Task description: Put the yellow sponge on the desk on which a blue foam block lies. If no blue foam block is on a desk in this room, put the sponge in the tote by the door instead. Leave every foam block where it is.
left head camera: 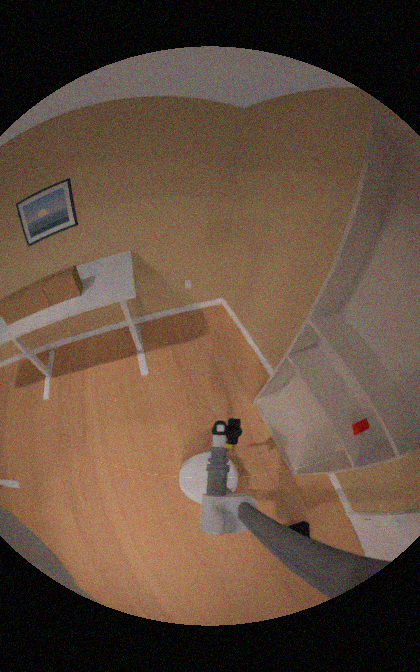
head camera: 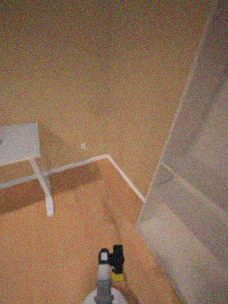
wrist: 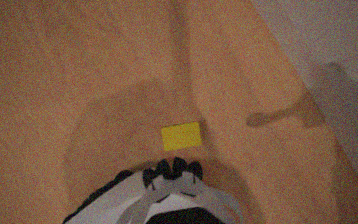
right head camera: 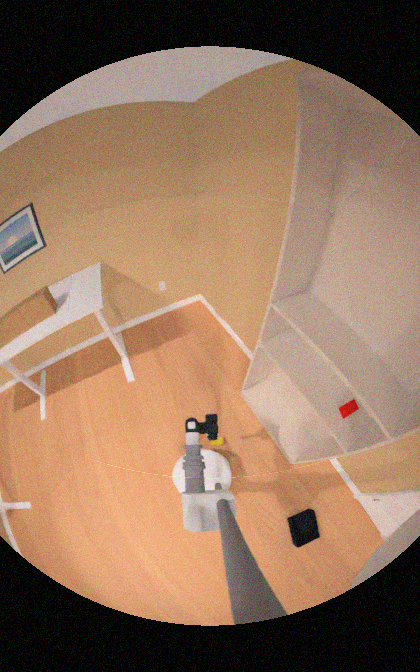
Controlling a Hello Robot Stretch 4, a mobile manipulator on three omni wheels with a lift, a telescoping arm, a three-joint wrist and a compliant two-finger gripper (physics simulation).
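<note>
The yellow sponge lies flat on the wooden floor. My gripper is shut with its fingertips close together and nothing between them. It is above the floor, and the sponge shows apart from the fingertips, just beyond them in the wrist view. A white desk stands against the wall at the left, with a brown box on it. No blue foam block shows on its visible top. A black tote stands on the floor at the lower right.
A tall pale shelf unit stands close at the right, with a red block on a low shelf. A white leg shows at the far left. A framed picture hangs above the desk.
</note>
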